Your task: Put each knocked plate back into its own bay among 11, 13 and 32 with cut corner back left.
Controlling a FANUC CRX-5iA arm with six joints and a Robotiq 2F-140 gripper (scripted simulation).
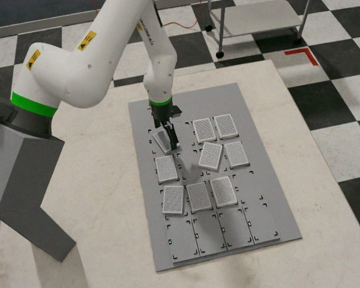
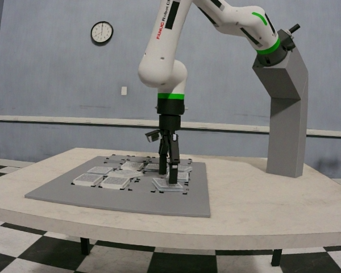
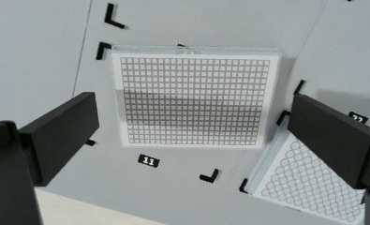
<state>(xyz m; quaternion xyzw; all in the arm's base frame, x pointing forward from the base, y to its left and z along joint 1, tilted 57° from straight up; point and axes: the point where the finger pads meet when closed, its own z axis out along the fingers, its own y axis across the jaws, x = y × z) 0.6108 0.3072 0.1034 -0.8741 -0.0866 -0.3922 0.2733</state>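
Right now my hand is 30 mm above the plate. Round my hand: bay label 21: 30 mm ahead, 20 mm to the left, 40 mm below; then bay label 11: 80 mm behind, 10 mm to the left, 40 mm below.
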